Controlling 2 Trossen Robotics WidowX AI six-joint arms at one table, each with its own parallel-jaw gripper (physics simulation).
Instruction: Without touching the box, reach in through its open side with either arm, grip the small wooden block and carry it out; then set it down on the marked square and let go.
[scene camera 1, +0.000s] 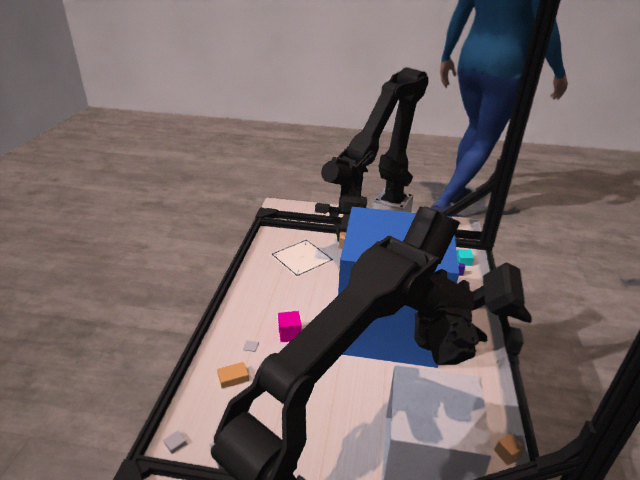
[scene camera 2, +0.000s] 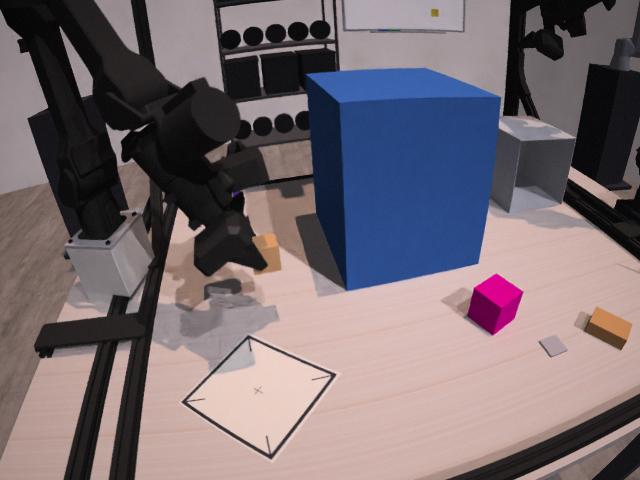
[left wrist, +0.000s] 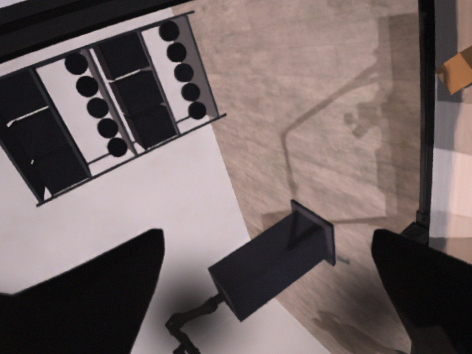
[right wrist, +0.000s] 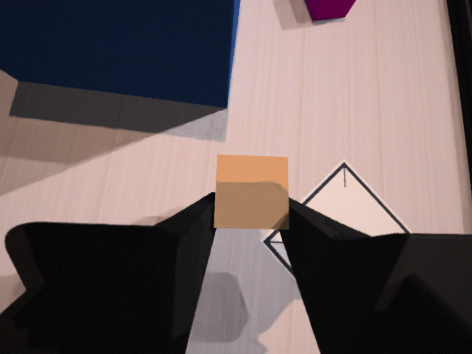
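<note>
My right gripper (scene camera 2: 262, 256) (right wrist: 247, 200) is shut on the small wooden block (scene camera 1: 342, 240) (scene camera 2: 268, 254) (right wrist: 252, 172). It holds the block above the table, outside the blue box (scene camera 1: 382, 222) (scene camera 2: 413, 180) (right wrist: 125, 45) and apart from it. In scene camera 1 the box hides most of this gripper. The box stands upright; its open side does not show clearly. The marked square (scene camera 1: 302, 257) (scene camera 2: 258, 400) (right wrist: 350, 210) lies flat, nearer the viewer than the block in scene camera 2, with a shadow on one corner. My left gripper (left wrist: 268, 240) is open and empty, away from the block.
A magenta cube (scene camera 1: 289, 326) (scene camera 2: 495, 304) (right wrist: 331, 7), an orange brick (scene camera 1: 232, 374) (scene camera 2: 608, 328) and a grey tile (scene camera 1: 251, 346) (scene camera 2: 553, 345) lie beside the box. A grey open box (scene camera 1: 439, 408) (scene camera 2: 537, 129) stands beyond it in scene camera 2. A cyan block (scene camera 1: 465, 256) lies near the frame.
</note>
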